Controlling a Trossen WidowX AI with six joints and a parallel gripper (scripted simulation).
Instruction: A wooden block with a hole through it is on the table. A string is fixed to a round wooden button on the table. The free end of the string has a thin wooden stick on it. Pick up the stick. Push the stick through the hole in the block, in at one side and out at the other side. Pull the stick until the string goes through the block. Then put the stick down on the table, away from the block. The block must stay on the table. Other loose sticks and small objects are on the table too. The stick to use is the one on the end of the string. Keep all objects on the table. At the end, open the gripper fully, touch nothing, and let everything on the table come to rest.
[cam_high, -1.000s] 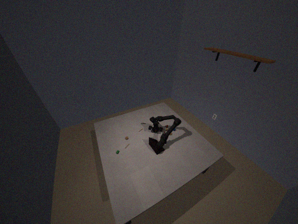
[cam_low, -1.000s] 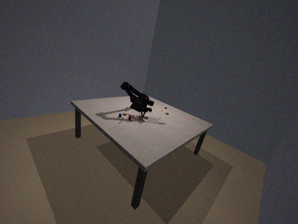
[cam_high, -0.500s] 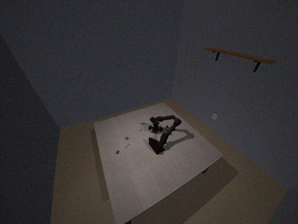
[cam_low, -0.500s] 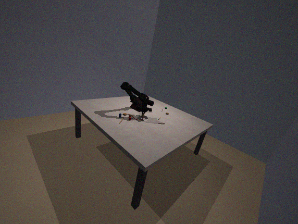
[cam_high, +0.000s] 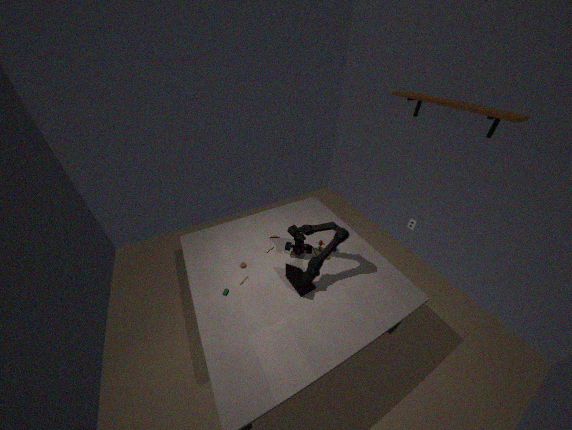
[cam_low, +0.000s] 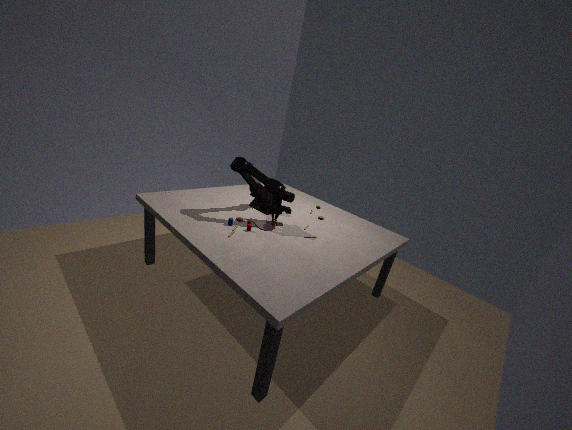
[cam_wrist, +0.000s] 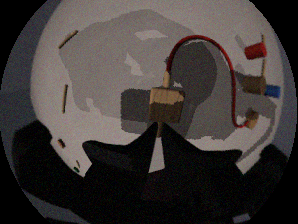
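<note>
Now: the wooden block 20 mm ahead of my gripper tip, 20 mm to the right of it and 10 mm above it. Also, from my gripper tip: red object: 10 mm behind, 210 mm to the right, 10 mm above; button: 140 mm behind, 160 mm to the right; thin wooden stick: 30 mm ahead, 30 mm to the right, 10 mm above.
</note>
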